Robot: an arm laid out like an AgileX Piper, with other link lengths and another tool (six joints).
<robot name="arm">
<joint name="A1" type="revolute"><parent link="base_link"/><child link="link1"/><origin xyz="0 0 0.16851" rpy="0 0 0"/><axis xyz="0 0 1"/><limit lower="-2.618" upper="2.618"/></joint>
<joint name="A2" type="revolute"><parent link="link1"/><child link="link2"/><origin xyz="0 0 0" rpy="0 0 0"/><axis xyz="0 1 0"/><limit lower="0" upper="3.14"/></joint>
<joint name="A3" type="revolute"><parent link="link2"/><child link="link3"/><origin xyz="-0.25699 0 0.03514" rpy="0 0 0"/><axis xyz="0 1 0"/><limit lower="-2.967" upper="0"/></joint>
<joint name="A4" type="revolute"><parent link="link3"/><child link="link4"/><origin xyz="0.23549 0 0.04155" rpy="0 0 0"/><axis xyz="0.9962 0 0.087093"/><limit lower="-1.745" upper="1.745"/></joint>
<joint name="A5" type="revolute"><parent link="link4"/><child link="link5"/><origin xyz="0 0 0" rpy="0 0 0"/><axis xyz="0 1 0"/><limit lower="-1.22" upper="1.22"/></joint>
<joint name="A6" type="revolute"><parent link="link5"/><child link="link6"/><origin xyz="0.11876 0 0.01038" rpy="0 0 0"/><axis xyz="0.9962 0 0.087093"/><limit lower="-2.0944" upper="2.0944"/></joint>
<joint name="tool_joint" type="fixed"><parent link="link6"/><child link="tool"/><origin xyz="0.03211 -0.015 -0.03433" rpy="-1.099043 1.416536 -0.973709"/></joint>
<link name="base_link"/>
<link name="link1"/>
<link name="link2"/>
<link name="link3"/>
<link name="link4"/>
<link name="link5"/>
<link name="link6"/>
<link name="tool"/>
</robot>
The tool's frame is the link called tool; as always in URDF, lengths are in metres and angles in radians.
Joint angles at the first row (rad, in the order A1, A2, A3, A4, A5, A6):
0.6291, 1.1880, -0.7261, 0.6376, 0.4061, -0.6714
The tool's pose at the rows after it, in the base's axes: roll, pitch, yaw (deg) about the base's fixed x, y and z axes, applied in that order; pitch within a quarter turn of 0, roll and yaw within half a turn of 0; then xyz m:
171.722 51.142 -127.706 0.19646 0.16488 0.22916
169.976 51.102 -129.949 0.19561 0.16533 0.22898
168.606 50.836 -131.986 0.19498 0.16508 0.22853
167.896 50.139 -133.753 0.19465 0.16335 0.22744
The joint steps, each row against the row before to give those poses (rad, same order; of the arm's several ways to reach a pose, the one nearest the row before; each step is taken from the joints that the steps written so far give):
0.0000, 0.0000, -0.0001, 0.0000, -0.0078, 0.0183
0.0000, 0.0000, 0.0001, 0.0001, 0.0000, 0.0245
0.0000, 0.0000, 0.0000, -0.0130, 0.0000, 0.0345
0.0000, 0.0000, 0.0000, -0.0401, 0.0009, 0.0575

